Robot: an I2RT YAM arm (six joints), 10 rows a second.
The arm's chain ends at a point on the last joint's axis. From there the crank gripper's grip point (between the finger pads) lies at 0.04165 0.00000 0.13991 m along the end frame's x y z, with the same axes.
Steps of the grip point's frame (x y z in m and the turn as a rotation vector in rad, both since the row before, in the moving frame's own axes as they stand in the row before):
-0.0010, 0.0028, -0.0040, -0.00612, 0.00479, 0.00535
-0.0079, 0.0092, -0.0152, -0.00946, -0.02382, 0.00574
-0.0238, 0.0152, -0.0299, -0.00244, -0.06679, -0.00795
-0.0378, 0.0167, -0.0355, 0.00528, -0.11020, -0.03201
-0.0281, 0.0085, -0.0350, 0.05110, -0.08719, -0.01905
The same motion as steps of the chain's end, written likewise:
-0.0017, 0.0017, -0.0038, -0.00612, 0.00479, 0.00535
-0.0046, 0.0076, -0.0161, -0.00946, -0.02382, 0.00574
-0.0144, 0.0151, -0.0324, -0.00244, -0.06679, -0.00795
-0.0221, 0.0185, -0.0392, 0.00528, -0.11020, -0.03201
-0.0157, 0.0164, -0.0379, 0.05110, -0.08719, -0.01905

